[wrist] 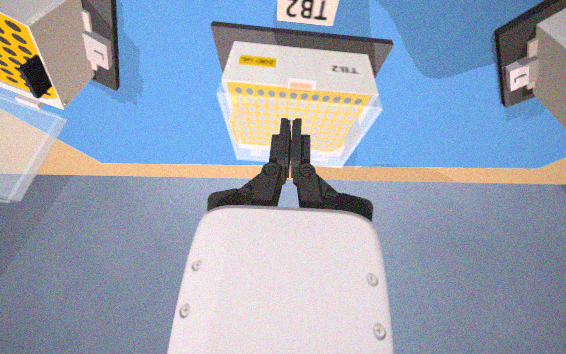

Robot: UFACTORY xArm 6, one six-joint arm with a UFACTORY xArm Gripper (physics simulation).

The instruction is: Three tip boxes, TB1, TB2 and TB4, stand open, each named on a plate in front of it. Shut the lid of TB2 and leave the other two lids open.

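Frame: origin at the arm's base, x ahead, y left, z up, level; metres.
Where they show: gripper, fingertip midpoint: (291, 130).
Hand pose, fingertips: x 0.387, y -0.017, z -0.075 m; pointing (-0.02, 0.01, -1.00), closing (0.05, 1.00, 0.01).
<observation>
Things, the pixels of their top centre, and the offset from my fingertips. "*": a spot on its surface instead. Level surfaces: height alone.
- TB2, top centre: (295, 131) 0.003 m left, 0.005 m ahead, 0.003 m down
- left tip box, surface spot: (67, 55) * 0.183 m right, 0.050 m back, 0.043 m down
- right tip box, surface spot: (552, 60) * 0.198 m left, 0.010 m back, 0.050 m down
- dark base, surface spot: (345, 41) * 0.045 m left, 0.027 m back, 0.072 m down
- blue mat, surface height: 0.080 m down
TB2 (300, 62) stands at the upper middle, with its name plate (306, 11) in front of it. Its clear lid (361, 125) lies over the yellow tip deck and looks down; whether it is fully seated I cannot tell. My gripper (291, 130) is shut and empty. Its tips overlap the middle of the lid in the view; contact cannot be told. The left tip box (67, 55) has its clear lid (30, 155) open beyond its rear edge. Part of the right tip box (552, 60) shows; its lid is not visible. The side boxes' names do not show.
TB2 stands on a dark base (345, 41), and each side box has a dark base too, at left (111, 50) and right (505, 55). A blue mat (165, 115) lies under the boxes. A wooden table edge (150, 171) runs across behind TB2.
</observation>
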